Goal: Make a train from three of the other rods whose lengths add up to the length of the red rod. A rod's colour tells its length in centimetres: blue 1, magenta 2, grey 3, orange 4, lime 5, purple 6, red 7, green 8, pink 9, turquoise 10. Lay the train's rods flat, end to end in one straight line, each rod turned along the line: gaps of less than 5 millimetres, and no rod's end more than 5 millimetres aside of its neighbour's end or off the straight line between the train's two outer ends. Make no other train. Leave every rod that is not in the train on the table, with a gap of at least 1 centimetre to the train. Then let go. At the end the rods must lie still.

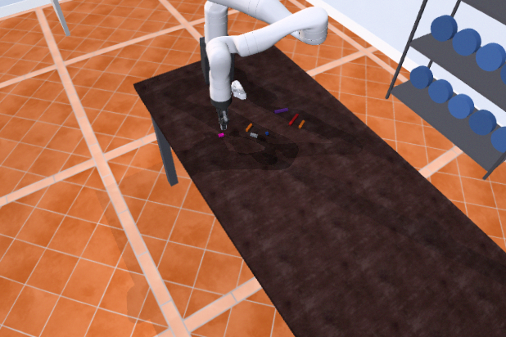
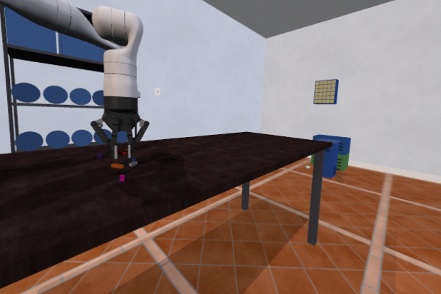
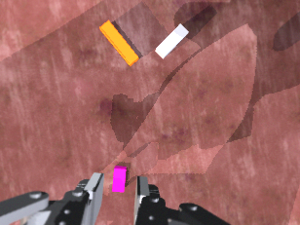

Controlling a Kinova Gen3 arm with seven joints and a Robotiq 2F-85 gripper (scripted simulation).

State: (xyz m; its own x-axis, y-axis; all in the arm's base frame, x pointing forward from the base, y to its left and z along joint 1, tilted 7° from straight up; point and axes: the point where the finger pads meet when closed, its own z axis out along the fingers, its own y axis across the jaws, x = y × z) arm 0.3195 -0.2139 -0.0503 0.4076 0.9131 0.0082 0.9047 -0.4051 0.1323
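My hand is 1 cm past the magenta rod, 1 cm to the left of it and 7 cm above it. The rest, counted from my hand: purple rod 4 cm ahead, 27 cm to the left, 7 cm below; grey rod 8 cm ahead, 9 cm to the left, 7 cm below; blue rod 10 cm ahead, 14 cm to the left, 7 cm below.
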